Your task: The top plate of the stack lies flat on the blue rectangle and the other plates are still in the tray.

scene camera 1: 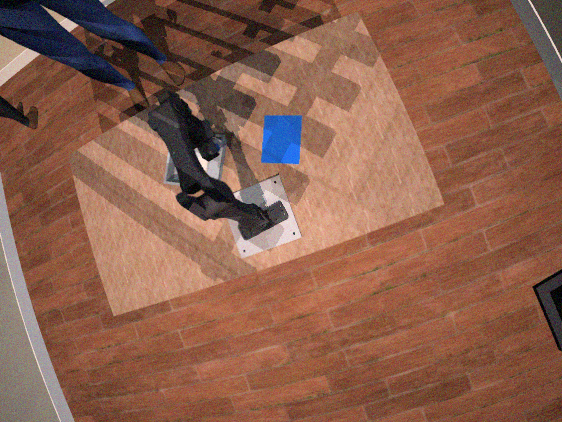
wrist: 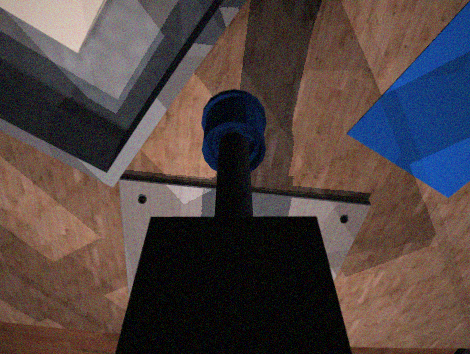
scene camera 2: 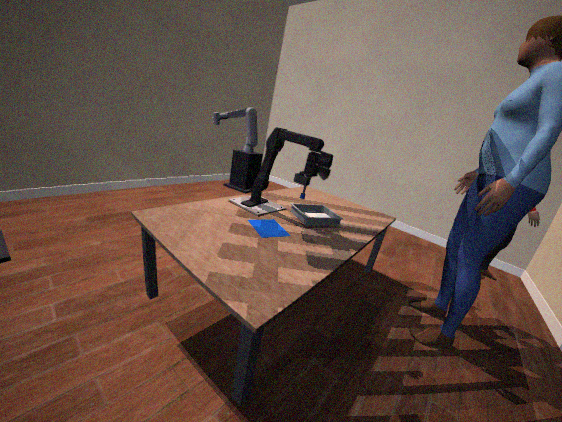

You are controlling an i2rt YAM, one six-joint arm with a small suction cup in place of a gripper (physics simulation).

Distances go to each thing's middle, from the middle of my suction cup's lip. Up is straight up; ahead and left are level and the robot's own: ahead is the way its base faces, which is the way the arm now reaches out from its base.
The tray (scene camera 1: 215,167) is 5 cm ahead of my suction cup, 13 cm to the left of it and 12 cm below it. The rest, counted from my suction cup: blue rectangle (scene camera 1: 282,133) (5 cm behind, 22 cm to the right, 14 cm below).
